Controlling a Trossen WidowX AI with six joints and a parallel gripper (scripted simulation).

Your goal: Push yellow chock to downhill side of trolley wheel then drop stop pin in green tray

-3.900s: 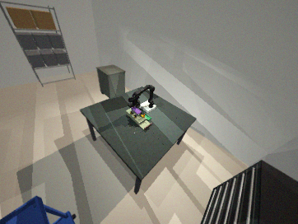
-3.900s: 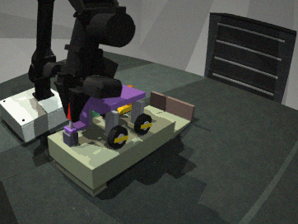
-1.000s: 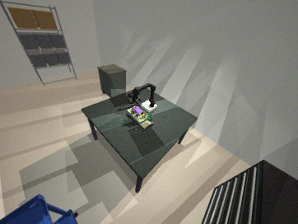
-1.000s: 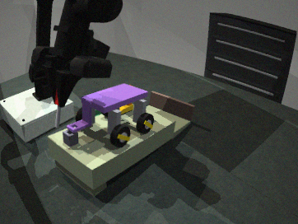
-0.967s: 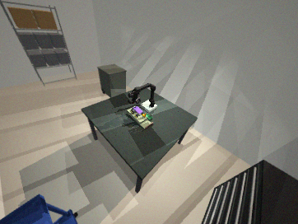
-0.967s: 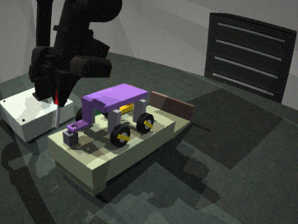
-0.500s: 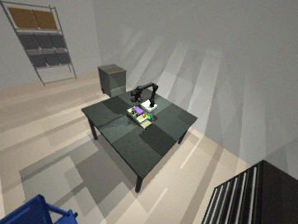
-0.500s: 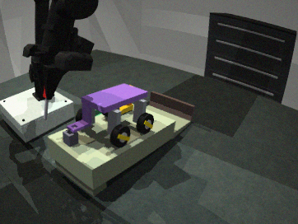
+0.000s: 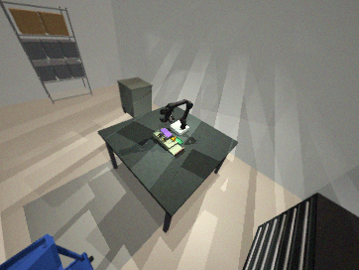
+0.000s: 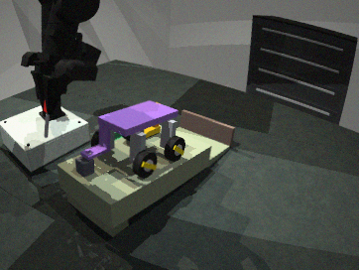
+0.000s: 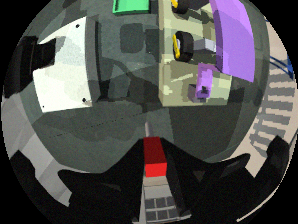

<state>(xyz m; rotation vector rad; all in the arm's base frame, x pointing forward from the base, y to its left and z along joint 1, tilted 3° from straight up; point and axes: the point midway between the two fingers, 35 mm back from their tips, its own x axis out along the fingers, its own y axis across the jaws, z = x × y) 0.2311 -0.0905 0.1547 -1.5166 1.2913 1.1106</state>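
Now: gripper tip 60 mm past the green tray, 230 mm to the right of it and 180 mm above it. From my gripper tip the other things lie so: trolley (90 mm ahead, 140 mm to the left, 70 mm below); then red-headed stop pin (right at my gripper tip); then ramp (90 mm ahead, 140 mm to the left, 130 mm below).
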